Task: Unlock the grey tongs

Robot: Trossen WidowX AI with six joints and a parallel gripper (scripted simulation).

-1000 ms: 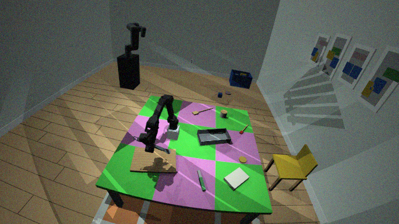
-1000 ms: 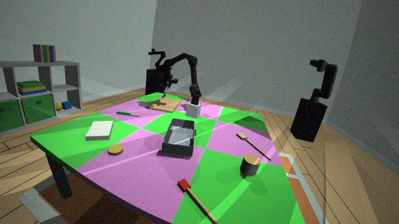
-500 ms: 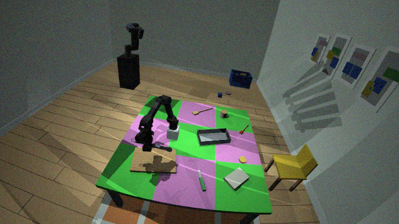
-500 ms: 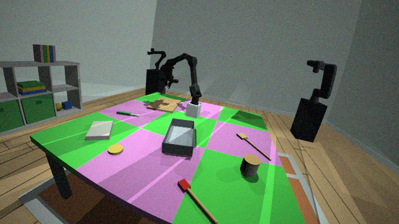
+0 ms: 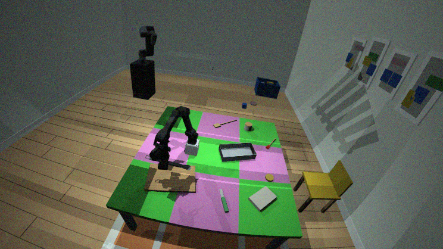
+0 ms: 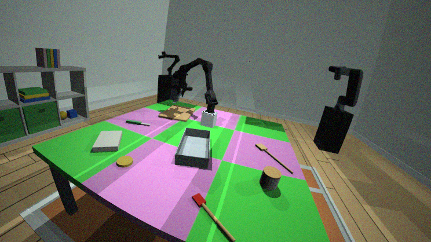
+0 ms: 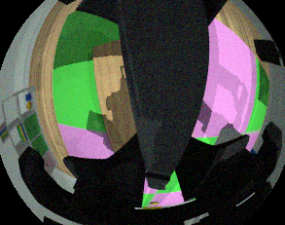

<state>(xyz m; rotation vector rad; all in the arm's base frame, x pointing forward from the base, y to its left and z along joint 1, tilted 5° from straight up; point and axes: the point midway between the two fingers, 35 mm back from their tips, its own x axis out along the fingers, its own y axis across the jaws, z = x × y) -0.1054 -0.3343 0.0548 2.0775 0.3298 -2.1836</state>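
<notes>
My gripper tip is now 14 cm above the wooden board, 3 cm short of it and 1 cm to the right of it. Round my gripper tip: lidded canister: 80 cm to the left, 60 cm ahead, 11 cm below; then dark roasting tin: 50 cm ahead, 40 cm to the left, 12 cm below; then yellow disc: 78 cm ahead, 18 cm to the left, 14 cm below.
</notes>
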